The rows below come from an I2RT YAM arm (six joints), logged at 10 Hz.
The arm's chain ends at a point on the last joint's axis. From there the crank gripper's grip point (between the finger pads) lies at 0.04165 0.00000 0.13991 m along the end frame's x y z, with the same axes.
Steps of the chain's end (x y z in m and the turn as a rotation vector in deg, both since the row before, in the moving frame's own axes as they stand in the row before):
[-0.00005, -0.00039, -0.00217, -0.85, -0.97, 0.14]
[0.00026, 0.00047, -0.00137, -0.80, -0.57, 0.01]
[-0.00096, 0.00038, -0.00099, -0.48, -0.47, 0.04]
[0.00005, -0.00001, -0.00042, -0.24, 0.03, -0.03]
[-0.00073, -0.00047, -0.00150, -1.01, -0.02, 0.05]
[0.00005, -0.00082, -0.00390, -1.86, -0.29, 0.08]
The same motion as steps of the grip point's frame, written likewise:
[-0.00243, 0.00179, -0.00150, -0.85, -0.97, 0.14]
[-0.00113, 0.00243, -0.00098, -0.80, -0.57, 0.01]
[-0.00211, 0.00158, -0.00066, -0.48, -0.47, 0.04]
[0.00012, 0.00055, -0.00044, -0.24, 0.03, -0.03]
[-0.00078, 0.00203, -0.00151, -1.01, -0.02, 0.05]
[-0.00066, 0.00378, -0.00377, -1.86, -0.29, 0.08]

